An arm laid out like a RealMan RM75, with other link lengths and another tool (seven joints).
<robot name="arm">
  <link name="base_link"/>
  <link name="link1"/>
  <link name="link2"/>
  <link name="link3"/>
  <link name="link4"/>
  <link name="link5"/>
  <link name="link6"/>
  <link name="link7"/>
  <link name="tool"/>
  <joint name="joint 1" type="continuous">
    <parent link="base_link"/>
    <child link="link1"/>
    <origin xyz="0 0 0.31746" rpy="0 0 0"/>
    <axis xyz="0 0 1"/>
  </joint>
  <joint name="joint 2" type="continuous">
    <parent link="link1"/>
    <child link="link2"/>
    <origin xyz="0 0 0" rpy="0 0 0"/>
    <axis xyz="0 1 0"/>
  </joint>
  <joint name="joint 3" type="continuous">
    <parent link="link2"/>
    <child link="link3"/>
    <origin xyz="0 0 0.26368" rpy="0 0 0"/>
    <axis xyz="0 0 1"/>
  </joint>
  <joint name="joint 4" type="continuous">
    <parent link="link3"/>
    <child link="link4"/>
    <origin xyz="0 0 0" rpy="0 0 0"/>
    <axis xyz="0 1 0"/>
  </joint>
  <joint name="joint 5" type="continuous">
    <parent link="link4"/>
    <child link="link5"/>
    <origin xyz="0 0 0.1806" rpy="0 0 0"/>
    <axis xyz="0 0 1"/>
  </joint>
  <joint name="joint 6" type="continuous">
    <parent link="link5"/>
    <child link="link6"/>
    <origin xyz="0 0 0" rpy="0 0 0"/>
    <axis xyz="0 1 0"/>
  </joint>
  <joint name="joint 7" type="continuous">
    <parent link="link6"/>
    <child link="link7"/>
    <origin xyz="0 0 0.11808" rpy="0 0 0"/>
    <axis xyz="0 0 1"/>
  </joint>
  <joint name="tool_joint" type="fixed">
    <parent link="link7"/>
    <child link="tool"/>
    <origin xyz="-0.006 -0.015 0.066" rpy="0.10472 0 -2.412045"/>
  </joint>
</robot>
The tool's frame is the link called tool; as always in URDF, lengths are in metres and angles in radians. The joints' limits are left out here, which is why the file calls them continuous.
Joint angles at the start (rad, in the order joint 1, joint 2, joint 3, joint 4, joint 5, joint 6, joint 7):
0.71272 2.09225 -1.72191 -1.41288 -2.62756 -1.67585 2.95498
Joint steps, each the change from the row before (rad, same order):
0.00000 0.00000 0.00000 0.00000 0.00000 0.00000 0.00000
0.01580 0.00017 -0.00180 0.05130 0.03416 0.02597 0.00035
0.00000 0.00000 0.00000 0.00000 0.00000 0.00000 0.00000
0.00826 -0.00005 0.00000 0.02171 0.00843 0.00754 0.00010
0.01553 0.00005 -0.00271 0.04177 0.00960 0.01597 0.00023
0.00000 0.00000 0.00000 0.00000 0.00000 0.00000 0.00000
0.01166 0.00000 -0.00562 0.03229 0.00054 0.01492 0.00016
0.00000 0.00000 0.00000 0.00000 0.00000 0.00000 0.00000
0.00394 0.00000 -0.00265 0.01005 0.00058 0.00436 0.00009
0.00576 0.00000 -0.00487 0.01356 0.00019 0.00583 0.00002
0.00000 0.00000 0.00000 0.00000 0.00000 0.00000 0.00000
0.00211 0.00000 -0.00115 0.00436 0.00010 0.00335 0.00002
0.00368 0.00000 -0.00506 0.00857 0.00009 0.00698 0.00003
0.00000 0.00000 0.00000 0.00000 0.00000 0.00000 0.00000
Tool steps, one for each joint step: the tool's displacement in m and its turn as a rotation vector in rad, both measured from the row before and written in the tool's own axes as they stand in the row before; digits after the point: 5 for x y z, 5 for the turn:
0.00000 0.00000 0.00000 0.00000 0.00000 0.00000
-0.00032 -0.00344 0.00642 0.02110 -0.02478 0.01136
0.00000 0.00000 0.00000 0.00000 0.00000 0.00000
0.00036 -0.00041 0.00217 0.00220 -0.00891 0.00504
0.00110 0.00013 0.00423 -0.00216 -0.01336 0.00835
0.00000 0.00000 0.00000 0.00000 0.00000 0.00000
0.00142 0.00103 0.00337 -0.00843 -0.00565 0.00408
0.00000 0.00000 0.00000 0.00000 0.00000 0.00000
0.00032 0.00019 0.00109 -0.00299 -0.00230 0.00041
0.00043 0.00023 0.00149 -0.00536 -0.00301 -0.00090
0.00000 0.00000 0.00000 0.00000 0.00000 0.00000
0.00047 -0.00013 0.00040 -0.00072 0.00055 -0.00031
0.00058 -0.00020 0.00111 -0.00288 0.00033 -0.00237
0.00000 0.00000 0.00000 0.00000 0.00000 0.00000

